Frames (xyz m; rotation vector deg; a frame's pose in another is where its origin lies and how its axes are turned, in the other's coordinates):
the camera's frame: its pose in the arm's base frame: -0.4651 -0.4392 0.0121 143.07 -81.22 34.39
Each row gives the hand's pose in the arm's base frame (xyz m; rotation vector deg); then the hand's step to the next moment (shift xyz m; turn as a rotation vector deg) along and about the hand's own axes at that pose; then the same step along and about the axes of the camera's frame.
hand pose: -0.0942 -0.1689 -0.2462 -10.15 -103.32 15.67
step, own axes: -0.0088 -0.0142 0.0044 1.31 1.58 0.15
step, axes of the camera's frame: 0.0095 0.0100 0.0104 -1.33 -0.54 -1.48
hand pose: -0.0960 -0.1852 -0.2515 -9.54 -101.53 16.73
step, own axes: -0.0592 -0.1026 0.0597 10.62 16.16 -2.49
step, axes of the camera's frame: 0.0576 0.0976 0.0689 -12.05 -9.16 -12.29
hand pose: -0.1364 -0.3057 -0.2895 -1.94 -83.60 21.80
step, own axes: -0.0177 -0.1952 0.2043 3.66 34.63 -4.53
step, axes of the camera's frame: 0.1329 0.2500 -0.0032 -30.69 -14.79 -8.50
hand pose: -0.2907 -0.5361 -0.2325 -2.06 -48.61 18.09
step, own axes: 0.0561 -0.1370 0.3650 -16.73 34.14 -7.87
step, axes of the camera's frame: 0.1587 0.2425 -0.2667 -38.16 -2.79 6.58
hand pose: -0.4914 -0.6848 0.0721 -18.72 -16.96 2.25
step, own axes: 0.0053 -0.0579 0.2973 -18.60 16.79 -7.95
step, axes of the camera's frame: 0.0616 0.0454 -0.2931 -24.01 7.33 7.80
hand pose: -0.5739 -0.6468 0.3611 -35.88 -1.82 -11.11
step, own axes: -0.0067 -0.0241 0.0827 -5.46 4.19 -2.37
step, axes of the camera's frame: 0.0083 -0.0098 -0.0854 -6.47 2.58 2.13
